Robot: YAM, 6 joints.
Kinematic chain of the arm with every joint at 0, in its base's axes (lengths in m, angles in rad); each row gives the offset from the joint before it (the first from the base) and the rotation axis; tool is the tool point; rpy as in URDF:
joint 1: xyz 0 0 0.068 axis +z
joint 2: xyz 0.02 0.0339 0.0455 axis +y
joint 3: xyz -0.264 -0.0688 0 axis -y
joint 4: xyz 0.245 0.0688 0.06 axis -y
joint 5: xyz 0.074 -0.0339 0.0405 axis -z
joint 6: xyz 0.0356 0 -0.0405 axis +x
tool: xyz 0 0 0 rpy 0 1.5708 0
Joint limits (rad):
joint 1: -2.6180..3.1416
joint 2: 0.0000..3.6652
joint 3: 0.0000..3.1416
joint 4: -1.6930..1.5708
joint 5: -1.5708..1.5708
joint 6: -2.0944..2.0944
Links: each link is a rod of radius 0.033 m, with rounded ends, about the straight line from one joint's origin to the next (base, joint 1, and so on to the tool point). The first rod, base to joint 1, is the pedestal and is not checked.
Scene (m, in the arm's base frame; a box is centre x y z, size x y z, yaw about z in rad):
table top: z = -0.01
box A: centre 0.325 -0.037 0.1 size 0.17 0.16 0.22 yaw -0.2
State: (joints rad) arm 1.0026 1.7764 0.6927 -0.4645 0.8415 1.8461
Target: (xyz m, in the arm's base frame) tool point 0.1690 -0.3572 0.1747
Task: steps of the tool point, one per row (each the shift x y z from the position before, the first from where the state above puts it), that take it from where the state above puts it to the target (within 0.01 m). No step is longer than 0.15 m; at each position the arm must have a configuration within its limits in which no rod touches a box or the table.
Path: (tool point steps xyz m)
1: 0.0679 -0.0167 0.0793
2: 0.0390 -0.0553 0.1006
3: -0.0160 -0.0738 0.1070
4: 0.0425 -0.0683 -0.0292
5: 0.0173 -0.0855 -0.0352
6: -0.0138 -0.0923 -0.0404
7: -0.0463 -0.0869 -0.0448
8: -0.0752 -0.0696 -0.0484

